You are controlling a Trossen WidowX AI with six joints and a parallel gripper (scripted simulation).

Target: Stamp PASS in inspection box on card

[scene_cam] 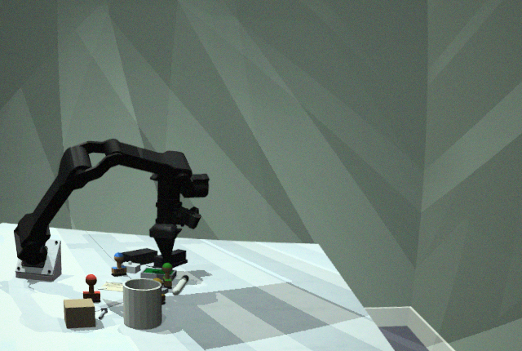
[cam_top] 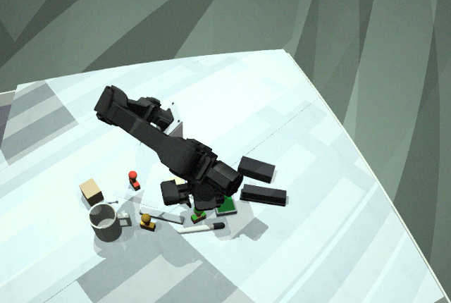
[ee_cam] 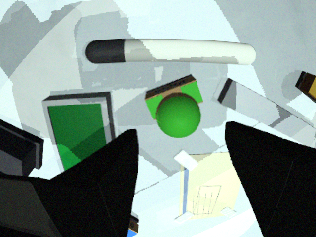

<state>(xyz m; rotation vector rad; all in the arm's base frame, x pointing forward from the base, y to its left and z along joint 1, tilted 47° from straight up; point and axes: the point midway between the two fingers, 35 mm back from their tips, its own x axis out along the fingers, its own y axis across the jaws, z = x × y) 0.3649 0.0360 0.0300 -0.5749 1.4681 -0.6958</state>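
Now: the green-knobbed PASS stamp 60 mm below my gripper tip. Also, from my gripper tip: grey bar (40 mm behind, 100 mm to the right, 70 mm below); then marker (40 mm ahead, 10 mm to the left, 70 mm below); then ink pad (30 mm behind, 90 mm to the left, 70 mm below).
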